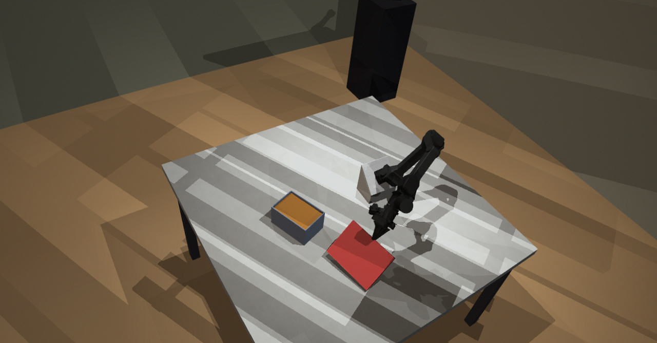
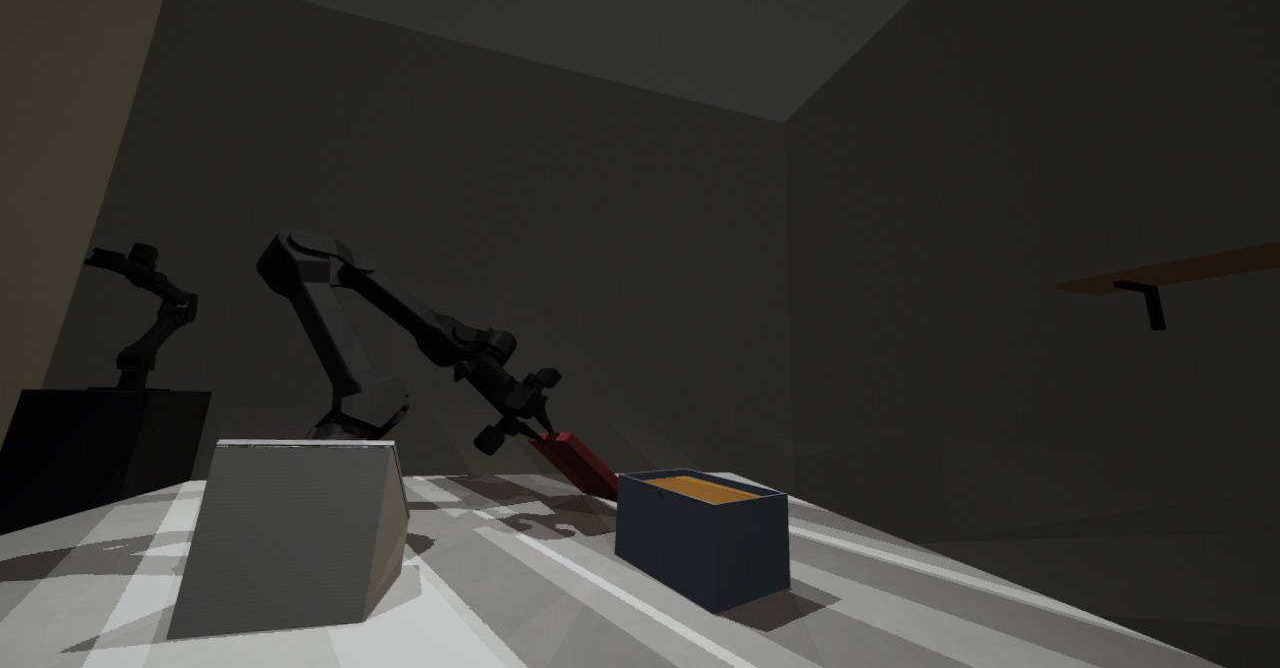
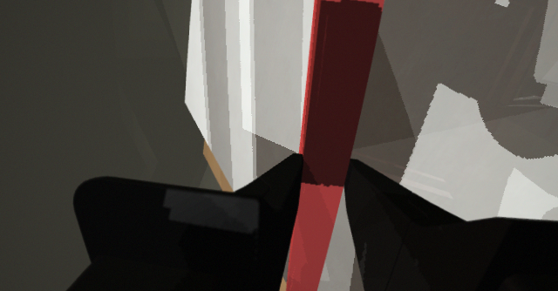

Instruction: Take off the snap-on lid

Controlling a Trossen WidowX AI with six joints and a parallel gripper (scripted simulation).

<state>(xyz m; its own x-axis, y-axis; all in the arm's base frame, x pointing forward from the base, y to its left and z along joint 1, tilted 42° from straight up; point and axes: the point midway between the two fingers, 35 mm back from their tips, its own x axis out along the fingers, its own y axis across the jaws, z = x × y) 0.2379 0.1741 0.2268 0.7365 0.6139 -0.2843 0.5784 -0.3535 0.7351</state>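
Now: the red lid 60 mm ahead of my gripper tip, 10 mm to the left of it and 50 mm below it. Round my gripper tip: storage box (180 mm ahead, 300 mm to the right, 80 mm below).
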